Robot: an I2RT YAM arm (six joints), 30 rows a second.
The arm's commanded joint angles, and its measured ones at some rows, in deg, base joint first. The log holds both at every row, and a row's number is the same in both.
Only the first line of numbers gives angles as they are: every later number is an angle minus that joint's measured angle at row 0.
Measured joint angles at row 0: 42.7, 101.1, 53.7, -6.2, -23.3, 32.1
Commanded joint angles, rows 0 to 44: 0.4, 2.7, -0.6, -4.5, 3.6, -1.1; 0.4, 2.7, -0.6, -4.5, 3.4, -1.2; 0.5, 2.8, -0.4, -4.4, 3.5, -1.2; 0.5, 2.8, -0.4, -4.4, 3.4, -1.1; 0.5, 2.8, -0.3, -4.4, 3.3, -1.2; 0.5, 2.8, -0.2, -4.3, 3.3, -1.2; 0.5, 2.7, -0.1, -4.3, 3.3, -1.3; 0.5, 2.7, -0.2, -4.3, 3.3, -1.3; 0.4, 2.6, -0.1, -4.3, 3.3, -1.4; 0.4, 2.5, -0.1, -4.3, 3.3, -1.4; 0.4, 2.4, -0.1, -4.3, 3.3, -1.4; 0.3, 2.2, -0.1, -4.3, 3.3, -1.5; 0.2, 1.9, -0.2, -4.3, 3.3, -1.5; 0.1, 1.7, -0.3, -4.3, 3.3, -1.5; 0.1, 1.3, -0.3, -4.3, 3.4, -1.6; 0.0, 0.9, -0.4, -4.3, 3.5, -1.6; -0.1, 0.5, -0.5, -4.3, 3.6, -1.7; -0.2, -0.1, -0.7, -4.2, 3.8, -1.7; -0.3, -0.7, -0.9, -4.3, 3.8, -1.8; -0.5, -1.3, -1.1, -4.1, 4.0, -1.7; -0.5, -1.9, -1.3, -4.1, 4.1, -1.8; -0.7, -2.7, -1.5, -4.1, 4.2, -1.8; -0.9, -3.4, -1.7, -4.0, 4.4, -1.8; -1.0, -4.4, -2.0, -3.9, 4.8, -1.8; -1.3, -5.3, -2.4, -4.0, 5.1, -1.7; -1.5, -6.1, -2.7, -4.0, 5.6, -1.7; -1.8, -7.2, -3.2, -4.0, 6.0, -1.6; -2.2, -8.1, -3.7, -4.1, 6.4, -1.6; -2.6, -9.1, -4.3, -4.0, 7.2, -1.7; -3.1, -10.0, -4.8, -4.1, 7.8, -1.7; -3.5, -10.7, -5.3, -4.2, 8.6, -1.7; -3.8, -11.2, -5.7, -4.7, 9.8, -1.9; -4.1, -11.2, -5.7, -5.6, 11.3, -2.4; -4.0, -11.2, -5.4, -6.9, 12.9, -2.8; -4.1, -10.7, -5.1, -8.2, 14.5, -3.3; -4.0, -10.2, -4.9, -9.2, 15.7, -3.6; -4.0, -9.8, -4.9, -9.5, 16.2, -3.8; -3.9, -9.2, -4.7, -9.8, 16.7, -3.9; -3.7, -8.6, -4.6, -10.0, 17.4, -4.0; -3.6, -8.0, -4.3, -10.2, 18.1, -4.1; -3.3, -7.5, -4.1, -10.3, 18.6, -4.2; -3.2, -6.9, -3.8, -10.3, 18.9, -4.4; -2.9, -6.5, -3.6, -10.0, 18.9, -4.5; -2.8, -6.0, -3.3, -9.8, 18.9, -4.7; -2.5, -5.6, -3.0, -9.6, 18.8, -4.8
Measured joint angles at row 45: -3.3, -6.8, -4.6, -8.1, 16.7, -3.4
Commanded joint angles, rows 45 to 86: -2.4, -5.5, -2.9, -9.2, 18.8, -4.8; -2.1, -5.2, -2.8, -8.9, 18.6, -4.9; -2.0, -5.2, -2.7, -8.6, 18.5, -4.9; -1.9, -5.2, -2.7, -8.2, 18.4, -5.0; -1.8, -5.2, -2.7, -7.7, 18.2, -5.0; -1.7, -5.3, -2.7, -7.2, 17.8, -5.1; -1.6, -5.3, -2.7, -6.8, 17.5, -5.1; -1.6, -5.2, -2.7, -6.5, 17.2, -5.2; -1.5, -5.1, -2.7, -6.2, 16.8, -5.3; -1.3, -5.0, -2.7, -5.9, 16.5, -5.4; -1.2, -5.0, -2.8, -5.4, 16.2, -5.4; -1.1, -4.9, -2.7, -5.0, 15.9, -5.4; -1.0, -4.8, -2.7, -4.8, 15.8, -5.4; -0.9, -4.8, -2.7, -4.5, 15.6, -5.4; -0.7, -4.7, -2.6, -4.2, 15.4, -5.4; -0.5, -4.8, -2.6, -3.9, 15.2, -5.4; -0.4, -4.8, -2.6, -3.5, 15.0, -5.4; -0.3, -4.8, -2.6, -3.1, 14.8, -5.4; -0.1, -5.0, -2.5, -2.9, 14.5, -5.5; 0.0, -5.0, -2.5, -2.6, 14.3, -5.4; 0.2, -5.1, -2.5, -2.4, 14.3, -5.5; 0.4, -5.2, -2.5, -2.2, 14.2, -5.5; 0.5, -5.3, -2.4, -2.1, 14.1, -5.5; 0.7, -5.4, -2.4, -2.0, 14.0, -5.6; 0.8, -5.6, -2.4, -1.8, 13.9, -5.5; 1.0, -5.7, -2.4, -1.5, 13.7, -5.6; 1.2, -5.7, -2.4, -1.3, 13.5, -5.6; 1.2, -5.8, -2.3, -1.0, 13.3, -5.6; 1.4, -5.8, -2.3, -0.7, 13.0, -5.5; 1.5, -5.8, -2.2, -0.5, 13.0, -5.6; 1.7, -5.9, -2.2, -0.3, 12.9, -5.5; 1.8, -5.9, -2.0, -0.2, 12.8, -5.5; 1.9, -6.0, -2.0, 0.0, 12.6, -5.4; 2.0, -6.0, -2.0, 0.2, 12.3, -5.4; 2.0, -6.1, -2.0, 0.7, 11.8, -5.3; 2.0, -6.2, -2.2, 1.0, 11.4, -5.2; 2.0, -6.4, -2.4, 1.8, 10.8, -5.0; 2.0, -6.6, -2.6, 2.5, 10.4, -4.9; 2.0, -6.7, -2.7, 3.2, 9.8, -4.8; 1.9, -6.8, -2.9, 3.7, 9.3, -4.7; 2.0, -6.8, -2.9, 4.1, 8.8, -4.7; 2.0, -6.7, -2.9, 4.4, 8.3, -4.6
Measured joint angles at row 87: 0.8, -5.6, -3.8, -0.5, 13.1, -4.5
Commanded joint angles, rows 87 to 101: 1.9, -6.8, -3.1, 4.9, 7.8, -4.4; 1.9, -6.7, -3.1, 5.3, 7.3, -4.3; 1.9, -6.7, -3.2, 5.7, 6.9, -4.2; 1.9, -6.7, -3.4, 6.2, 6.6, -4.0; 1.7, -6.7, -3.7, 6.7, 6.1, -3.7; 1.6, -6.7, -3.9, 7.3, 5.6, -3.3; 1.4, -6.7, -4.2, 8.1, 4.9, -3.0; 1.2, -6.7, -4.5, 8.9, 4.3, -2.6; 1.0, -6.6, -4.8, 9.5, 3.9, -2.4; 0.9, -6.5, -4.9, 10.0, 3.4, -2.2; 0.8, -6.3, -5.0, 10.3, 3.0, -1.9; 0.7, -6.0, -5.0, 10.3, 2.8, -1.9; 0.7, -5.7, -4.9, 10.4, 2.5, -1.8; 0.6, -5.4, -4.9, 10.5, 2.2, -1.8; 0.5, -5.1, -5.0, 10.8, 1.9, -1.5
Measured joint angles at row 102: 0.7, -5.6, -4.1, 7.7, 4.8, -2.7
